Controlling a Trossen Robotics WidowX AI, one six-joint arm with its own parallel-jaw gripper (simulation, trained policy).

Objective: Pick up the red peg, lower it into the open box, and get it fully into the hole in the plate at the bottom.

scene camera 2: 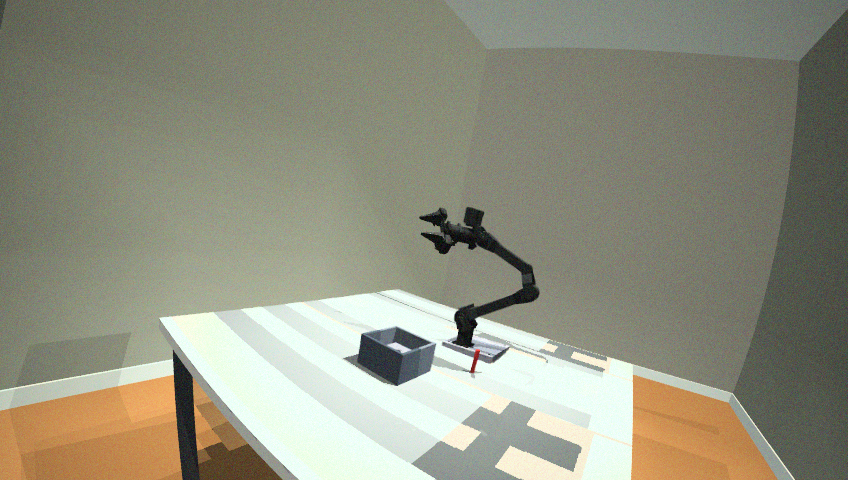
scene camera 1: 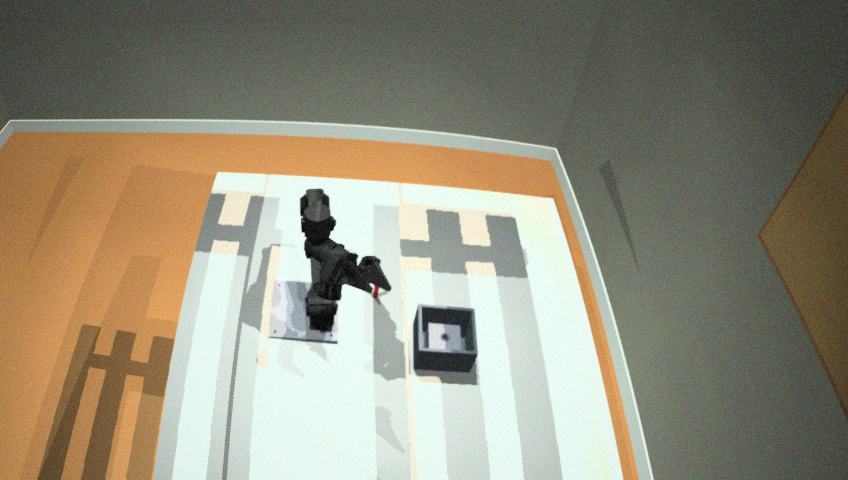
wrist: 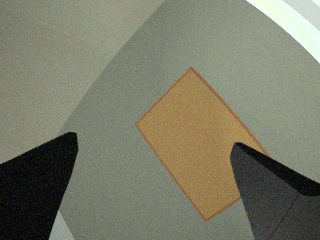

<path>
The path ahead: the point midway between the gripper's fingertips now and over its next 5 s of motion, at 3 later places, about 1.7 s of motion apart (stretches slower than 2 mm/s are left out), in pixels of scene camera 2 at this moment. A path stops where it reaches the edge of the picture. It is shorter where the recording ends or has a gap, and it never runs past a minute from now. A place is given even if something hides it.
My gripper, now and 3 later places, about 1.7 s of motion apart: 420,225; 448,310; 471,365; 428,329
</path>
